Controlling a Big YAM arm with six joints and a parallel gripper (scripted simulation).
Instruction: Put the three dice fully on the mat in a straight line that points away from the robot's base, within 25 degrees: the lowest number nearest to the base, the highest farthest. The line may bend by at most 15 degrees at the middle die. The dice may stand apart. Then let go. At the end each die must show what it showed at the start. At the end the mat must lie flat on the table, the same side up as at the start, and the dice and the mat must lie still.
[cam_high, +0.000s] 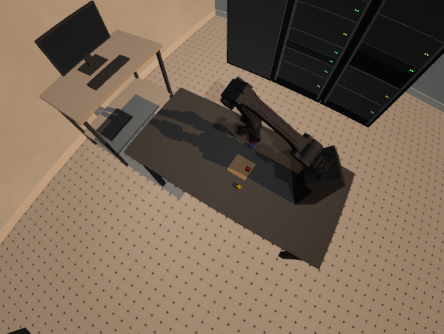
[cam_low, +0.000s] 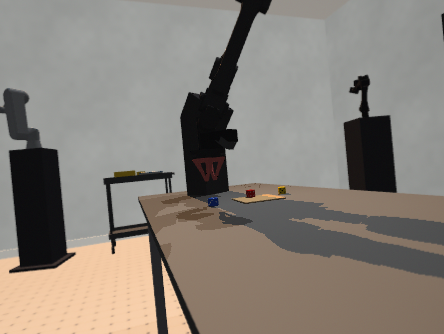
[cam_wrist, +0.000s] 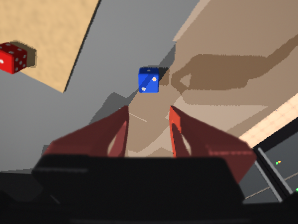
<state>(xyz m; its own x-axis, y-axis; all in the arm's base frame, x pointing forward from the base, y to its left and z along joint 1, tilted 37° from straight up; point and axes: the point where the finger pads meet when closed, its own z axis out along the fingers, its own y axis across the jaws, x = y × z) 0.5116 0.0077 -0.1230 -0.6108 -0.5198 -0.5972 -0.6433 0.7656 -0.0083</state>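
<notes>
The blue die lies 8 cm below my hand. The rest, counted from my hand: tan mat: 15 cm to the left, 9 cm below, 5 cm behind; then yellow die: 26 cm to the left, 14 cm behind, 8 cm below; then red die: 14 cm to the left, 10 cm behind, 7 cm below.
</notes>
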